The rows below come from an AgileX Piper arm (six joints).
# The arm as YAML. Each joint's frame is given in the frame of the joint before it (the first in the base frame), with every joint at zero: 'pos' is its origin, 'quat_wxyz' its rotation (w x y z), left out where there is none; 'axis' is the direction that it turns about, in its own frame. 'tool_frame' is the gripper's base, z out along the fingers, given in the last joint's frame.
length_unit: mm
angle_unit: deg
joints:
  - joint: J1
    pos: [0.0, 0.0, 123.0]
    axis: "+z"
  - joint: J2
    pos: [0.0, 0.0, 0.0]
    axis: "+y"
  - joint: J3
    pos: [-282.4, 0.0, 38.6]
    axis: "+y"
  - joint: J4
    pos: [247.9, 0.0, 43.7]
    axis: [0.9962, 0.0, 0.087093]
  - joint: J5
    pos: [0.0, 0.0, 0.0]
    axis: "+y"
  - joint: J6
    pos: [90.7, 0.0, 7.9]
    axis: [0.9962, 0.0, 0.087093]
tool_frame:
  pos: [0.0, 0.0, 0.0]
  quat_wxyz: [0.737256, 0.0, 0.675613, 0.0]
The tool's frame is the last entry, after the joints.
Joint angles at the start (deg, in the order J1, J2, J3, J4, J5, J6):
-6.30, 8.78, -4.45, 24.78, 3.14, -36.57
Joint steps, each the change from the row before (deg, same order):
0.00, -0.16, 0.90, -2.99, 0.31, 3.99
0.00, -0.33, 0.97, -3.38, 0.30, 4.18
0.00, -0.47, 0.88, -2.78, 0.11, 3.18
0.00, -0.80, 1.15, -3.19, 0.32, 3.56
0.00, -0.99, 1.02, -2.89, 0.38, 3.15
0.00, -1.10, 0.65, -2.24, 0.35, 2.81
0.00, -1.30, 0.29, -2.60, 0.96, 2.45
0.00, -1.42, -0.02, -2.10, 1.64, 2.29
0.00, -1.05, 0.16, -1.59, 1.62, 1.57
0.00, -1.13, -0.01, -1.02, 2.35, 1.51
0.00, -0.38, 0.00, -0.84, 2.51, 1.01
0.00, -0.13, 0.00, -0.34, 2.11, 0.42
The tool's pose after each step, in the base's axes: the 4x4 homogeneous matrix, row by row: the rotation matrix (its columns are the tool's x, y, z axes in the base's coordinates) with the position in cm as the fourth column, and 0 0 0 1 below. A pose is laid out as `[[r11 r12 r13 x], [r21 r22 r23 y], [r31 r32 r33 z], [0 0 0 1]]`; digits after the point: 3 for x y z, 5 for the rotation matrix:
[[-0.07226 0.07531 0.99454 6.805], [-0.18094 0.97961 -0.08732 -0.546], [-0.98084 -0.18626 -0.05716 21.988], [0 0 0 1]]
[[-0.08845 0.07498 0.99325 6.770], [-0.16536 0.98222 -0.08888 -0.557], [-0.98226 -0.17211 -0.07448 21.392], [0 0 0 1]]
[[-0.09804 0.07644 0.99224 6.710], [-0.15734 0.98332 -0.09130 -0.574], [-0.98267 -0.16507 -0.08438 20.898], [0 0 0 1]]
[[-0.11012 0.07749 0.99089 6.604], [-0.14958 0.98431 -0.09360 -0.585], [-0.98260 -0.15852 -0.09680 20.247], [0 0 0 1]]
[[-0.11774 0.07926 0.98988 6.474], [-0.14419 0.98488 -0.09601 -0.593], [-0.98252 -0.15404 -0.10453 19.686], [0 0 0 1]]
[[-0.11596 0.08288 0.98979 6.336], [-0.13445 0.98603 -0.09832 -0.599], [-0.98411 -0.14448 -0.10320 19.363], [0 0 0 1]]
[[-0.11603 0.08510 0.98959 6.166], [-0.13701 0.98543 -0.10080 -0.604], [-0.98375 -0.14728 -0.10268 19.178], [0 0 0 1]]
[[-0.11972 0.08735 0.98896 5.967], [-0.13327 0.98569 -0.10319 -0.604], [-0.98382 -0.14415 -0.10636 19.080], [0 0 0 1]]
[[-0.13274 0.08854 0.98719 5.819], [-0.13202 0.98555 -0.10614 -0.617], [-0.98232 -0.14442 -0.11913 18.836], [0 0 0 1]]
[[-0.15298 0.08961 0.98416 5.642], [-0.12104 0.98668 -0.10865 -0.623], [-0.98079 -0.13575 -0.14010 18.586], [0 0 0 1]]
[[-0.18927 0.08869 0.97791 5.536], [-0.11364 0.98724 -0.11153 -0.644], [-0.97533 -0.13224 -0.17678 18.229], [0 0 0 1]]
[[-0.22276 0.08664 0.97102 5.456], [-0.10818 0.98769 -0.11295 -0.655], [-0.96885 -0.13021 -0.21064 17.913], [0 0 0 1]]

